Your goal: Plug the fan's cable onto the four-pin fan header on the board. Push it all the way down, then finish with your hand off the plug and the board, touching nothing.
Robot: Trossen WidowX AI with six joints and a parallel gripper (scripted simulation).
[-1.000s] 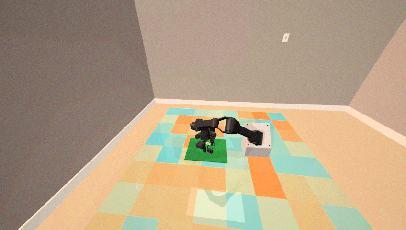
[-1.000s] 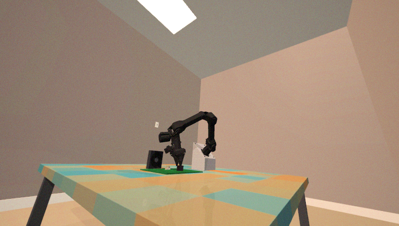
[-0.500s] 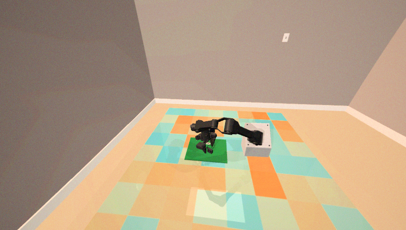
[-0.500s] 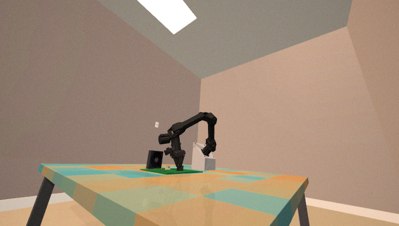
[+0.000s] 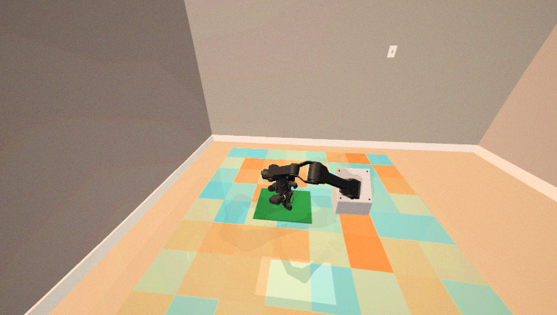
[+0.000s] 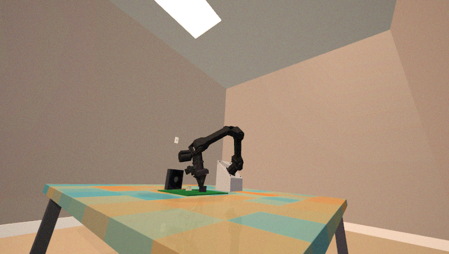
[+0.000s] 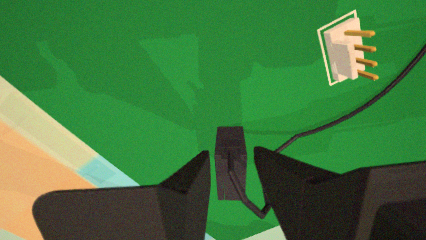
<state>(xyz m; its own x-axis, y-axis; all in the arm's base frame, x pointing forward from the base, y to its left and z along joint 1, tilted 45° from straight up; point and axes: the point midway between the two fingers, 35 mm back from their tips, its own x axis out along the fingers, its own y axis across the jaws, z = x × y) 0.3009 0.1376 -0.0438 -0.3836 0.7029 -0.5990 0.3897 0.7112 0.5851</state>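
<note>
The green board is 40 mm below my gripper tip, 30 mm to the right of it and 20 mm ahead of it. Also, from my gripper tip: black plug (10 mm behind); black fan (210 mm to the right, 50 mm ahead, 30 mm above).
</note>
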